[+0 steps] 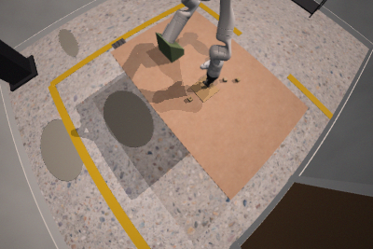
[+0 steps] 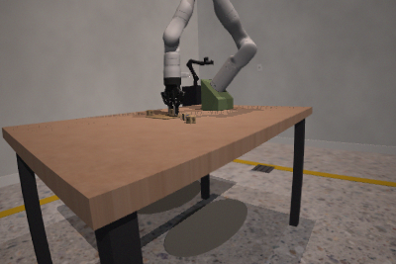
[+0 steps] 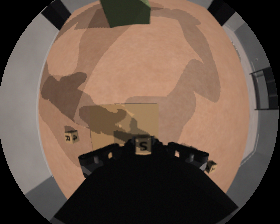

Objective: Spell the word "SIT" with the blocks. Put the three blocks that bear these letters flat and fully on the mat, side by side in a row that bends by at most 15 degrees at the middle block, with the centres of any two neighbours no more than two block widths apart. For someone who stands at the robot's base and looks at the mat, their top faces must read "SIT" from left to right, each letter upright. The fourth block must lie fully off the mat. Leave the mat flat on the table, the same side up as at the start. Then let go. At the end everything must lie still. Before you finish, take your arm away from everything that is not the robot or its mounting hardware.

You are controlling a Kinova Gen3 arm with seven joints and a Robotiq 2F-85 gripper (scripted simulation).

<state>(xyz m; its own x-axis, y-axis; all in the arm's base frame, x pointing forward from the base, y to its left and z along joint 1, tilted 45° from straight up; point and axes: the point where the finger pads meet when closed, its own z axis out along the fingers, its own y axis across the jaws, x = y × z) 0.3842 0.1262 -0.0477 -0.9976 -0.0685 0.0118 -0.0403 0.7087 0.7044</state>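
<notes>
Right now my hand is 4 cm to the left of the tan mat and 3 cm above it.
</notes>
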